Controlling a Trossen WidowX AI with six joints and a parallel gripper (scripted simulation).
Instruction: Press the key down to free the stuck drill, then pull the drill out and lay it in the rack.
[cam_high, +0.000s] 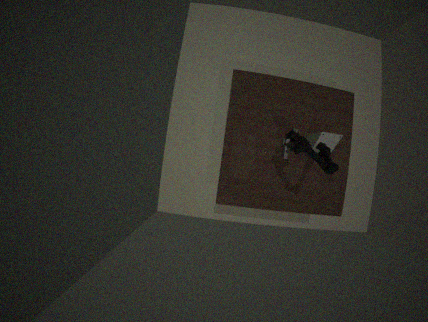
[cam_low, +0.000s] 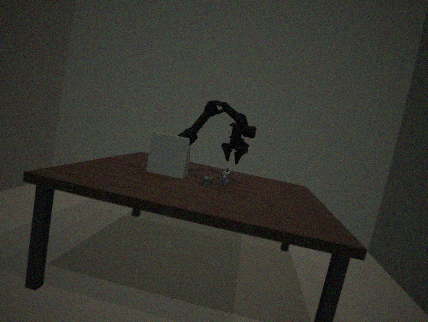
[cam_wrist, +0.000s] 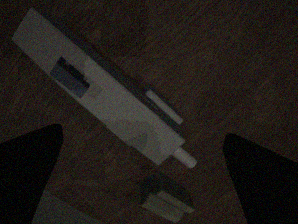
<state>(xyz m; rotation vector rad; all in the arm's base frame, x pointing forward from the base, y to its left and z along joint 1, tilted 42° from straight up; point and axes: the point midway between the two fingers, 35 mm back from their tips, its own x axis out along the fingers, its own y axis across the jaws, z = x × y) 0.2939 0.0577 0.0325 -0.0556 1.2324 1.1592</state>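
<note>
The yellow drill lies 20 mm behind my gripper tip, 30 mm to the right of it and 80 mm below it. Also, from my gripper tip: pale grey rack 80 mm behind, 140 mm to the right, 110 mm below.
</note>
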